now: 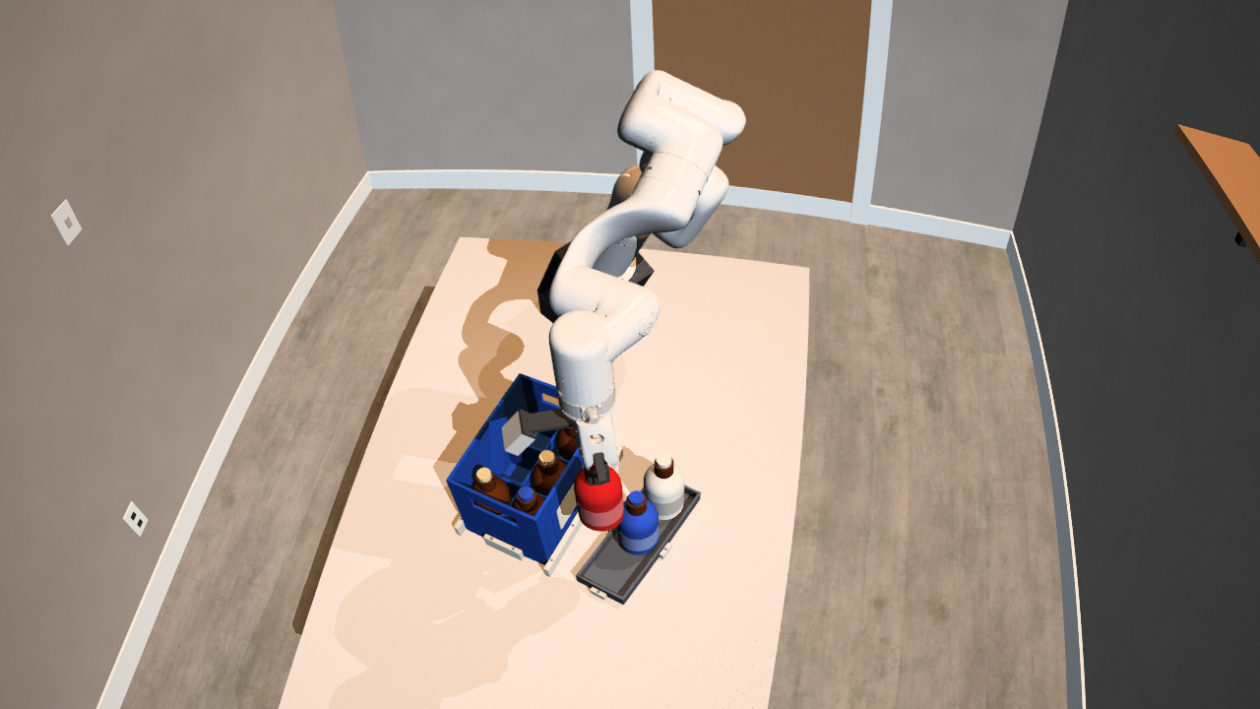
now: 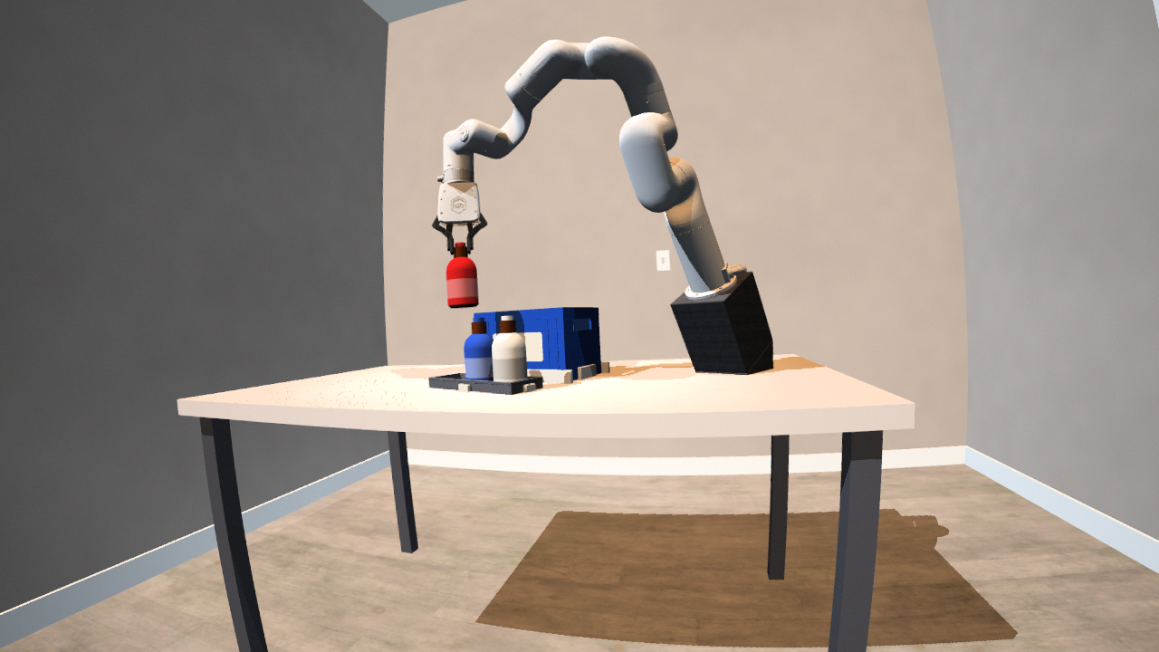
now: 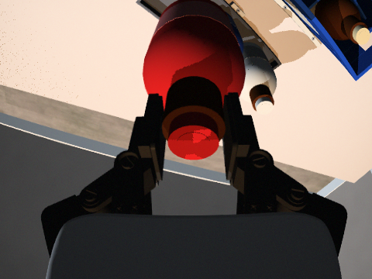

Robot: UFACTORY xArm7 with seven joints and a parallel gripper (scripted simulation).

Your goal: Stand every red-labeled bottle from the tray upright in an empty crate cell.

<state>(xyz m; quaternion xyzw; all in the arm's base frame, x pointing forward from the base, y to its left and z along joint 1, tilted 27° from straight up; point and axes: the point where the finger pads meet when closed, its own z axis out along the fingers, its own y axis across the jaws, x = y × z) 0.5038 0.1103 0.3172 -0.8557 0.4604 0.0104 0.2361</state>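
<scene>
Now: hand 7 cm above the red-labeled bottle. The rest, counted from my hand: white-labeled bottle: 16 cm behind, 4 cm to the left, 25 cm below; then blue-labeled bottle: 7 cm behind, 3 cm to the left, 25 cm below; then blue crate: 9 cm behind, 19 cm to the right, 25 cm below.
</scene>
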